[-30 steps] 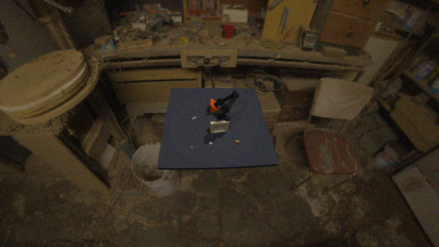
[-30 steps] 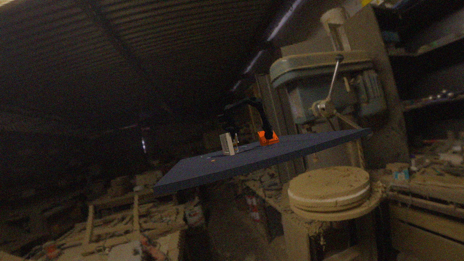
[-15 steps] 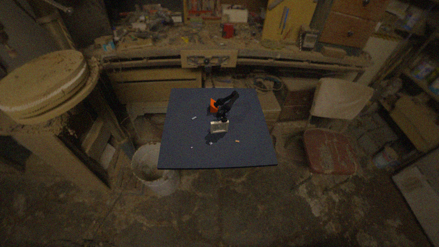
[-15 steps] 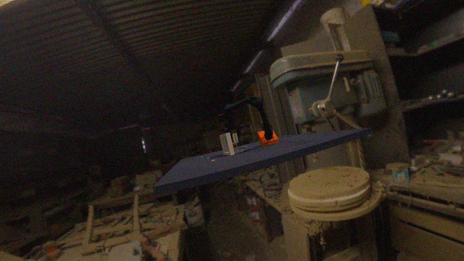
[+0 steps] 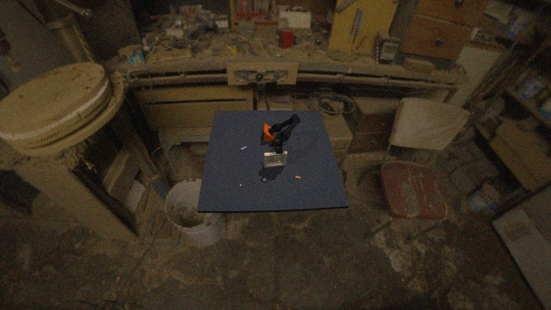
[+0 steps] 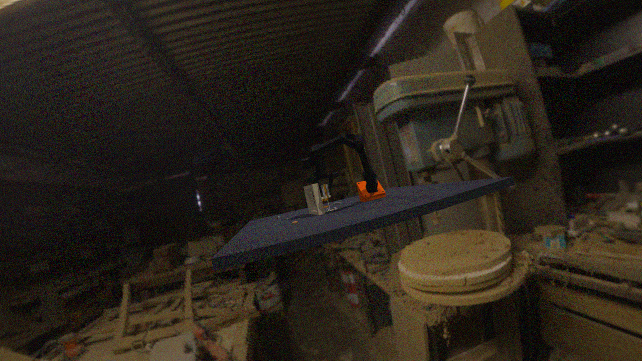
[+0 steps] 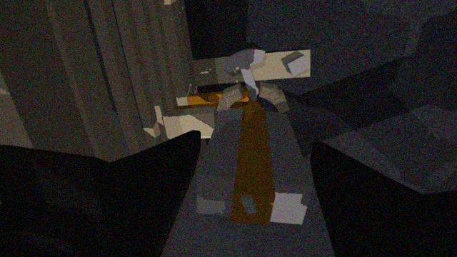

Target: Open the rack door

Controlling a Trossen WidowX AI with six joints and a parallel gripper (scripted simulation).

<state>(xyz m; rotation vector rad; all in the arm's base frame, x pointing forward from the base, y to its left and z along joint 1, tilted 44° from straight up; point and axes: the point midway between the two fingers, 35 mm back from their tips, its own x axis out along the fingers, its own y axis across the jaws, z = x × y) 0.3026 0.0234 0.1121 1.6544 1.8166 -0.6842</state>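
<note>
The upright handle lies 1 cm to the right of my gripper tip and 2 cm below it.
</note>
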